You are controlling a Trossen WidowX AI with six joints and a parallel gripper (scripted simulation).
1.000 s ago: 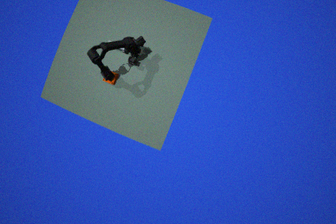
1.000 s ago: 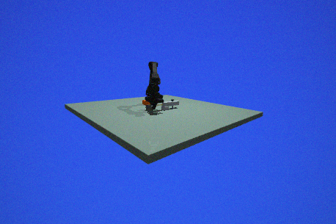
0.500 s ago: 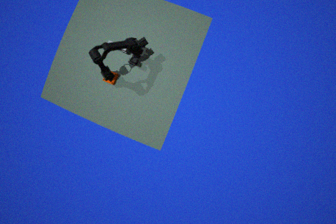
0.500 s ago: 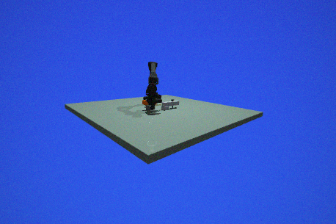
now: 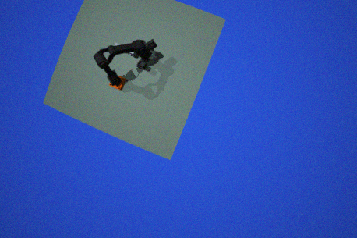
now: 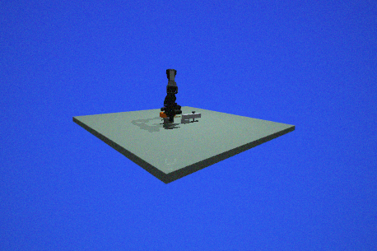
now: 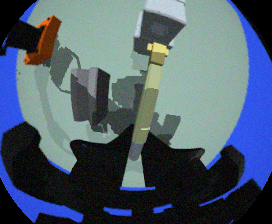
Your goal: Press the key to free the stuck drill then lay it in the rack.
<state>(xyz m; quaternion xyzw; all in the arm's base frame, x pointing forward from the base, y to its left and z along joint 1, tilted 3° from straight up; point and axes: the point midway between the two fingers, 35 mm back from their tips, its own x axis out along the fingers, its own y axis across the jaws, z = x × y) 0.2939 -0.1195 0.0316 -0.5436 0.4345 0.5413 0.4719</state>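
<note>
The tan drill is 1 cm behind my gripper tip, 4 cm to the left of it and 3 cm above it. From my gripper tip the other things lie so: grey housing block: 3 cm behind, 20 cm to the left, 2 cm above.
</note>
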